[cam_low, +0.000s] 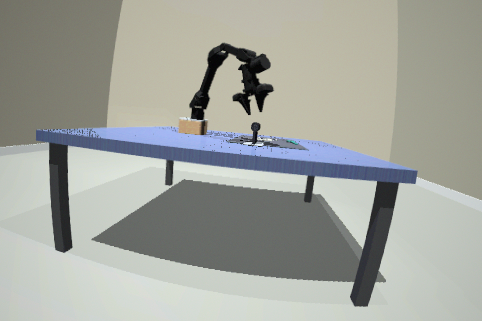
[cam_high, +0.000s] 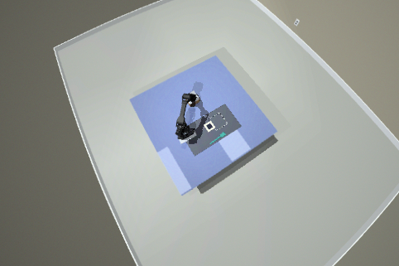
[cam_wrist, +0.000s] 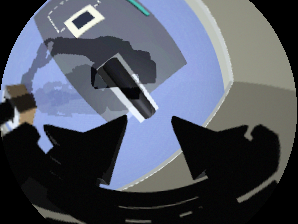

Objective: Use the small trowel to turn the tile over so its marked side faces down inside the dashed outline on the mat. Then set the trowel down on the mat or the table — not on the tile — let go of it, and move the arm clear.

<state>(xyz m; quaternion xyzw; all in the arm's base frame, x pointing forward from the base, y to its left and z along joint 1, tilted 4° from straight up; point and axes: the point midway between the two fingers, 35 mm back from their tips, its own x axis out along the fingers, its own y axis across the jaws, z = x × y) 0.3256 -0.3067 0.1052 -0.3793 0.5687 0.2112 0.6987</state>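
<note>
Right now my gripper tip is 9 cm above the small trowel, 6 cm to the right of it and 1 cm short of it. Also, from my gripper tip: dark mat: 31 cm to the left, 14 cm below, 6 cm ahead; teal trowel: 34 cm to the left, 20 cm ahead, 12 cm below; white tile: 32 cm to the left, 12 cm below, 4 cm ahead.
</note>
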